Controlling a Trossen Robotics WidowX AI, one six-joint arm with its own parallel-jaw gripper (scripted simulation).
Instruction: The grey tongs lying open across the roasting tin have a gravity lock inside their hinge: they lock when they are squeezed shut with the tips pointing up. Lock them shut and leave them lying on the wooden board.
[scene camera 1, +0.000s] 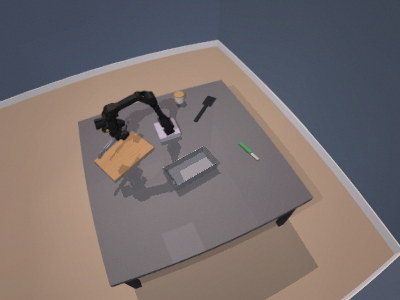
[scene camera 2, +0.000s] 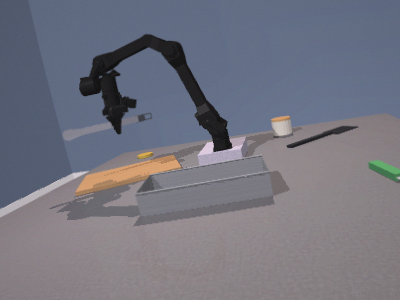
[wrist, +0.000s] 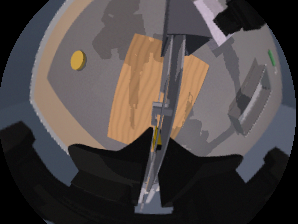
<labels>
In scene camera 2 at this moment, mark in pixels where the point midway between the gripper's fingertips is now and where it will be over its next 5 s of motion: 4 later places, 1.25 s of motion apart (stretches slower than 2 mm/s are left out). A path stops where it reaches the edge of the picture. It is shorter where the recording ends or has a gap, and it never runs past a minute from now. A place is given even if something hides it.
The gripper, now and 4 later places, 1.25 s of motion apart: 119, 134; 110, 137; 118, 128; 111, 138; 120, 134
</labels>
